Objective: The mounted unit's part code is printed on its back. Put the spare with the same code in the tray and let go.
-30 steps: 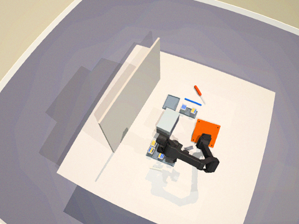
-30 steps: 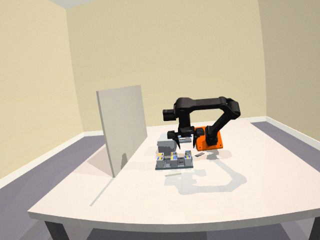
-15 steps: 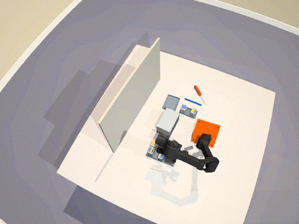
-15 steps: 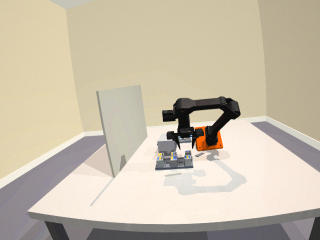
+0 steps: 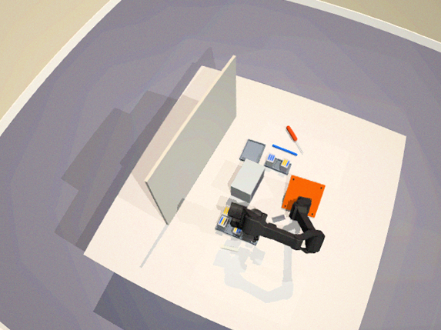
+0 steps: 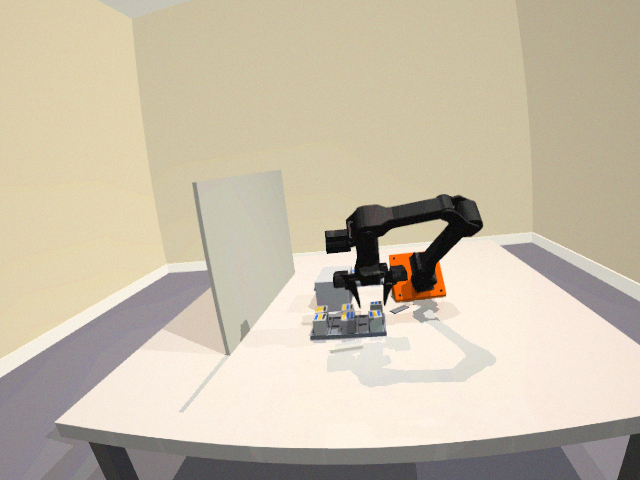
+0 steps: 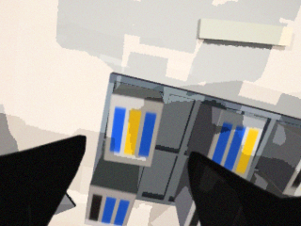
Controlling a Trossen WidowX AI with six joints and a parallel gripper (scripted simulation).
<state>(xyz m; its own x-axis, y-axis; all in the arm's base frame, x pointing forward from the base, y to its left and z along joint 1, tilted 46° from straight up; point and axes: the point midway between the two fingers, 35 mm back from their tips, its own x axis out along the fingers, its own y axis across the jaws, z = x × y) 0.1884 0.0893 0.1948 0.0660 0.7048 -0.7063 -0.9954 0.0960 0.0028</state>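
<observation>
My gripper tip is now 43 cm to the left of the shallow grey tray, 11 cm short of it and 7 cm above it. The rest, counted from my gripper tip: grey unit 24 cm to the right, 9 cm ahead, 2 cm below; tall grey panel 32 cm ahead, 29 cm to the right, 15 cm above; grey holder 39 cm to the right, 6 cm below, 3 cm behind.
</observation>
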